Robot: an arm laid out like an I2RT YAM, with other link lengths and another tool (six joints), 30 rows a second.
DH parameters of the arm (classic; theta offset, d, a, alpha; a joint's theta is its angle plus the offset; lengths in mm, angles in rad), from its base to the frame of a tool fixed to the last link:
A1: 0 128.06 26.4 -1.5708
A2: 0 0 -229.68 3.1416
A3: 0.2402 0 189.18 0
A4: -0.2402 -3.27 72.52 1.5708
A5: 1.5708 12.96 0 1.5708
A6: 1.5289 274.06 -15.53 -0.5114
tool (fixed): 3.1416 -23.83 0 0
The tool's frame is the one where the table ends.
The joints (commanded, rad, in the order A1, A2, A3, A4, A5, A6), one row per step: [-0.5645 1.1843 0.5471 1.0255 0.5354 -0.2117]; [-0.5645 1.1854 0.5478 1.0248 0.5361 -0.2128]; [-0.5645 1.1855 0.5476 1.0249 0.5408 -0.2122]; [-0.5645 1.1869 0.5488 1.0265 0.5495 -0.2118]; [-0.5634 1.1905 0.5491 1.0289 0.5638 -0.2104]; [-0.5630 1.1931 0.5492 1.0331 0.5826 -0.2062]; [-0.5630 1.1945 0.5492 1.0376 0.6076 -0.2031]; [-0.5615 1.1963 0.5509 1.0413 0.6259 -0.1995]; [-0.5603 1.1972 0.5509 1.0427 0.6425 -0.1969]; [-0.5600 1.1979 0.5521 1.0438 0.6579 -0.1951]
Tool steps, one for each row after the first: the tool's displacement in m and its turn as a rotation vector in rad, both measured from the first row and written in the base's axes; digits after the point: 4 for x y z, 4 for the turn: [0.0001 -0.0002 -0.0003 0.0004 0.0017 -0.0010]; [-0.0009 -0.0008 -0.0006 0.0022 0.0004 -0.0052]; [-0.0027 -0.0018 -0.0006 0.0044 -0.0029 -0.0131]; [-0.0050 -0.0035 -0.0019 0.0100 -0.0062 -0.0248]; [-0.0090 -0.0055 -0.0028 0.0167 -0.0151 -0.0404]; [-0.0148 -0.0080 -0.0035 0.0243 -0.0256 -0.0625]; [-0.0186 -0.0094 -0.0036 0.0296 -0.0356 -0.0767]; [-0.0219 -0.0107 -0.0046 0.0356 -0.0417 -0.0901]; [-0.0254 -0.0120 -0.0050 0.0403 -0.0479 -0.1034]
